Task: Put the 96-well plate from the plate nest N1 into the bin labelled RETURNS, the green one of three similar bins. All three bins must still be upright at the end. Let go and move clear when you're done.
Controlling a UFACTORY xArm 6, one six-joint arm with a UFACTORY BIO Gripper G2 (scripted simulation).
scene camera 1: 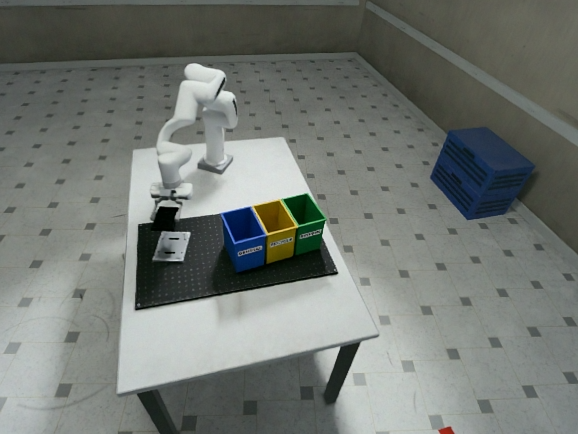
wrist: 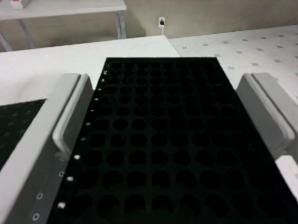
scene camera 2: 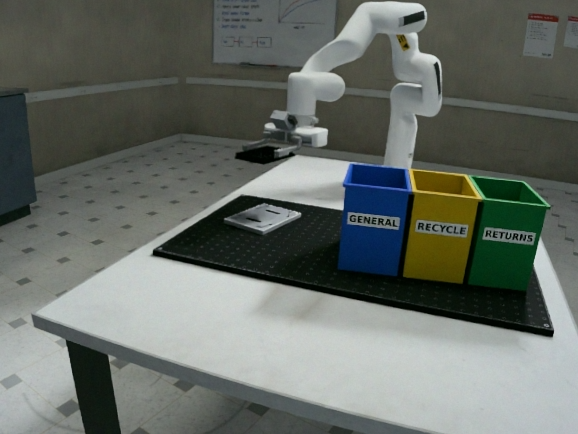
Observation:
In view: a black 96-well plate (wrist: 160, 132), a blue general bin (scene camera 2: 373, 220), a yellow recycle bin (scene camera 1: 280, 228), a green returns bin (scene camera 2: 508, 225) and a plate nest N1 (scene camera 2: 260, 214).
The blue general bin also shows in scene camera 1 (scene camera 1: 245, 242). The green returns bin also shows in scene camera 1 (scene camera 1: 310, 220). The plate nest N1 is seen too in scene camera 1 (scene camera 1: 165, 245). The wrist view does not show the blue general bin: it is out of frame. The wrist view does not show the yellow recycle bin: it is out of frame.

